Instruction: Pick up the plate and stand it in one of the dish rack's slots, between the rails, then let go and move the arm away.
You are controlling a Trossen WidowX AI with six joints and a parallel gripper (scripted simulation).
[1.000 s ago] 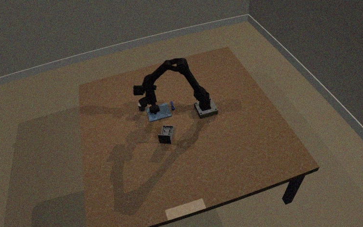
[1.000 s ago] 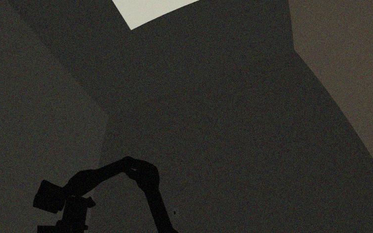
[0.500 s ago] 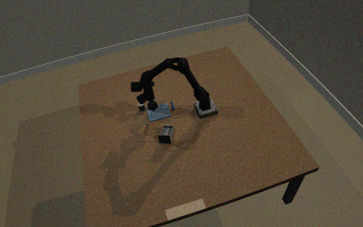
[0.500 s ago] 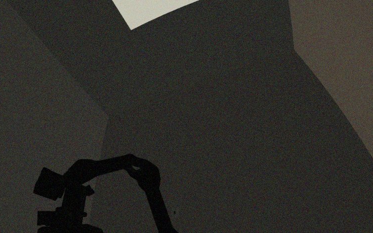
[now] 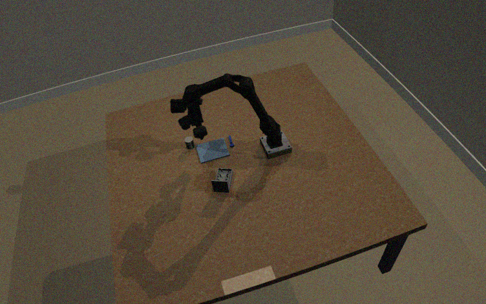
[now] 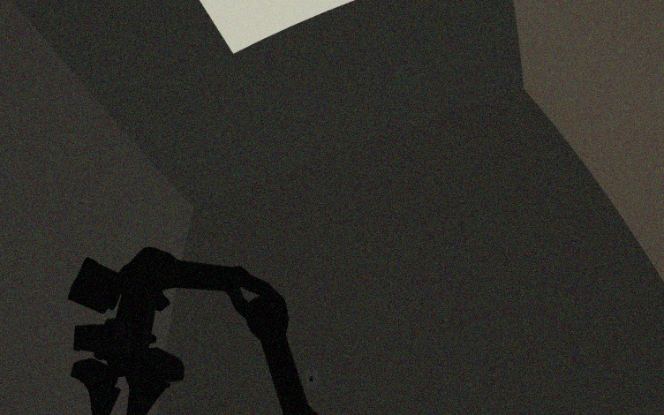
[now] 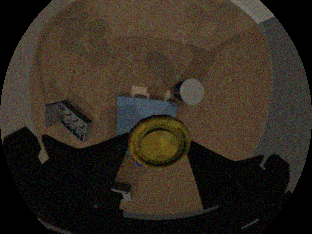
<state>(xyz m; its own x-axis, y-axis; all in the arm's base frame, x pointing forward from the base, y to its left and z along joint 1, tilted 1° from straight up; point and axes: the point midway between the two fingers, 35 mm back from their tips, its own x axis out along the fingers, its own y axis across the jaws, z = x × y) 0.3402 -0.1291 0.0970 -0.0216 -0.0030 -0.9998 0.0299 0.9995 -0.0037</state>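
The grey dish rack is 24 cm to the left of my gripper tip, 8 cm below it and 4 cm behind it. From my gripper tip the other things lie so: light blue mat: 10 cm below, 4 cm behind, 3 cm to the left; then yellow plate: 1 cm above; then white cup: 8 cm below, 6 cm ahead, 5 cm to the right.
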